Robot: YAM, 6 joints.
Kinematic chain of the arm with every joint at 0, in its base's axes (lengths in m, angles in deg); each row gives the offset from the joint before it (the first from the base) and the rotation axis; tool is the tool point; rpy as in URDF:
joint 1: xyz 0 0 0.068 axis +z
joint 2: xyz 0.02 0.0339 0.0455 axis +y
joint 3: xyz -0.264 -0.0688 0 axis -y
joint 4: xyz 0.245 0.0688 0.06 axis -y
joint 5: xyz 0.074 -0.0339 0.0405 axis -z
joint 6: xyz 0.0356 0 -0.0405 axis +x
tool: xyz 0 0 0 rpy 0 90 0
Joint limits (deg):
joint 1: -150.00..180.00
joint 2: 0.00..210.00
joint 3: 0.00..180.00
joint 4: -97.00..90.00
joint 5: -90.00..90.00
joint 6: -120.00..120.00
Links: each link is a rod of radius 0.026 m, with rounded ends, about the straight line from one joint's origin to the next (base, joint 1, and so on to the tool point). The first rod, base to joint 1, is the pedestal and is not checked.
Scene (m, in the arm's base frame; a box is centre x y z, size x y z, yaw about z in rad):
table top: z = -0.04
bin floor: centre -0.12 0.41 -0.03 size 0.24 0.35 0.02 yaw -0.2
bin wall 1: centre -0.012 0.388 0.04 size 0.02 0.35 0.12 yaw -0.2
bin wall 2: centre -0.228 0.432 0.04 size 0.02 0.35 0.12 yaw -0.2
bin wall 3: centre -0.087 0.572 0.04 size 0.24 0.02 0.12 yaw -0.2
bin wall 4: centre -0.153 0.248 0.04 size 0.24 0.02 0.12 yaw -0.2
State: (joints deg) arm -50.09 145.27 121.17 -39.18 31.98 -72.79
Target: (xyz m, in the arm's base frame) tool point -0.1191 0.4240 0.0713
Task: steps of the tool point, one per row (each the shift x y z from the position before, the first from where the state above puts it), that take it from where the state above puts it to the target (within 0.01 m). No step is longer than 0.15 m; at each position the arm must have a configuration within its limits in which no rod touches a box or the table.
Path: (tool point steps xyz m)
1: 0.0884 0.0983 0.0069
2: 0.0600 0.1158 0.0068
3: 0.0287 0.1254 0.0067
4: -0.0036 0.1266 0.0066
5: -0.0346 0.1198 0.0064
6: -0.0626 0.1055 0.0063
7: -0.0856 0.0850 0.0061
8: -0.1022 0.0597 0.0059
9: -0.1119 0.0315 0.0057
10: -0.1139 0.0023 0.0056
11: -0.1086 -0.0258 0.0053
12: 0.0000 0.0000 -0.1226

